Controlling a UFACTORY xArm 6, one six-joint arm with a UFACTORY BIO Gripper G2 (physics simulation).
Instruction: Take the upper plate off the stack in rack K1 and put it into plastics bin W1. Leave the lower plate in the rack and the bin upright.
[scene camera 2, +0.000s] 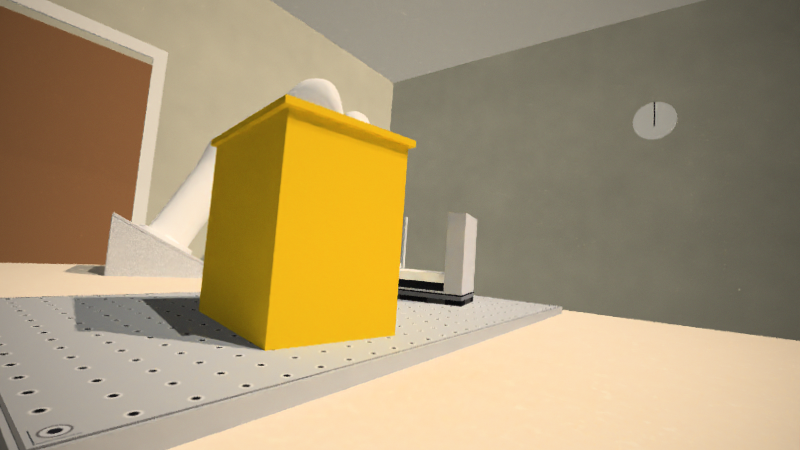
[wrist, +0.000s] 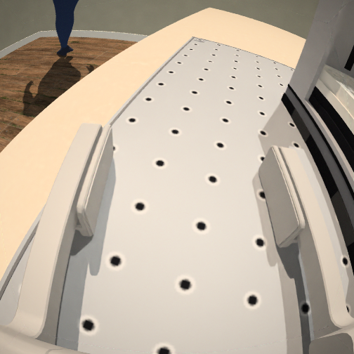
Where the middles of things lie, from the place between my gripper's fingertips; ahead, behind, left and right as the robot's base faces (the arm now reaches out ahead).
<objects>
Now: the yellow plastics bin W1 (scene camera 2: 303, 245) 80 mm ahead of my hand, 450 mm to the right of it and 80 mm above it.
</objects>
